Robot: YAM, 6 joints.
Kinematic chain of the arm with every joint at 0, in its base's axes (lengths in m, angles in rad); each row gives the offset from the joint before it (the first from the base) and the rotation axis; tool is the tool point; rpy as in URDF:
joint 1: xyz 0 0 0.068 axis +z
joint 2: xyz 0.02 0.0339 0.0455 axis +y
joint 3: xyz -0.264 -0.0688 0 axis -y
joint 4: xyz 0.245 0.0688 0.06 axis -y
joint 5: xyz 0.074 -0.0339 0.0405 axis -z
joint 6: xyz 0.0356 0 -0.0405 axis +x
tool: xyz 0 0 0 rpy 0 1.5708 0
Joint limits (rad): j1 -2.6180..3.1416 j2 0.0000..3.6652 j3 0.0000..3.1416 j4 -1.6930..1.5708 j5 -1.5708..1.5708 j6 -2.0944..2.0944
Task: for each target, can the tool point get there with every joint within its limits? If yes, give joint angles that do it. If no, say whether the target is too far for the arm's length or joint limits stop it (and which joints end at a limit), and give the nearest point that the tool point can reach.
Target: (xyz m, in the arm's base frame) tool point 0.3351 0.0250 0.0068
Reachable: yes | joints 0.0668 2.4209 1.3553 -1.0147 -0.0727 0.6532
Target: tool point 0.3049 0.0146 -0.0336
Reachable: yes | joints -0.0141 2.6953 1.4629 -1.4100 -0.5603 -1.6788
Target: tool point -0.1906 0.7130 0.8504
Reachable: no: too far | nearest point -0.1180 0.4413 0.5617 | short by 0.403 m
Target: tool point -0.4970 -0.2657 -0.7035
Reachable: no: too far | nearest point -0.3469 -0.1985 -0.3473 | short by 0.392 m
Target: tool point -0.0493 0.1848 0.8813
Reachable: no: too far | nearest point -0.0403 0.1510 0.7243 | short by 0.161 m
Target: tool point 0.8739 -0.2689 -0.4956
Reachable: no: too far | nearest point 0.5187 -0.1596 -0.2293 | short by 0.457 m
